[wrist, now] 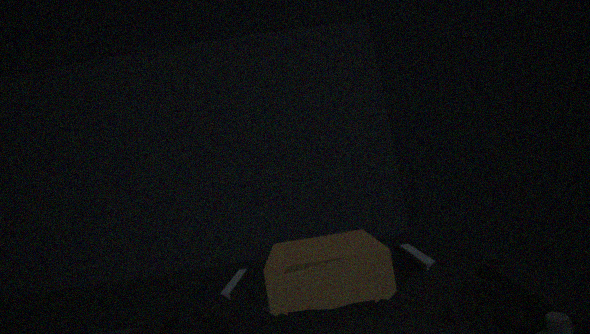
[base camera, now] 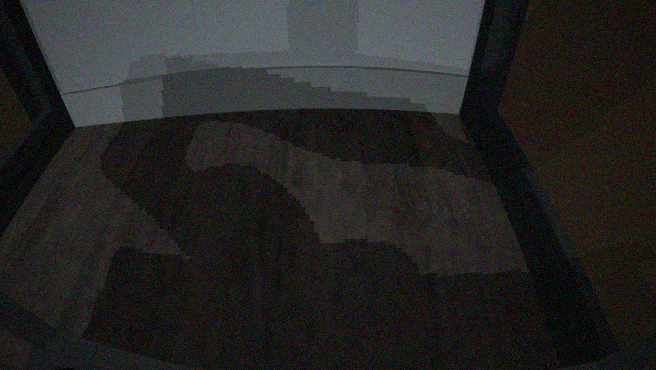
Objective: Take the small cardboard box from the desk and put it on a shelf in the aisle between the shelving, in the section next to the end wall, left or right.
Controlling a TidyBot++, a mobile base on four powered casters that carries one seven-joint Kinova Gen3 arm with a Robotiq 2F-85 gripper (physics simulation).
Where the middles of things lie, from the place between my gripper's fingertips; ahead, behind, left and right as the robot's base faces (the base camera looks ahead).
My hand is 30 mm above the cardboard box (wrist: 326, 272) and 10 mm to the right of it.
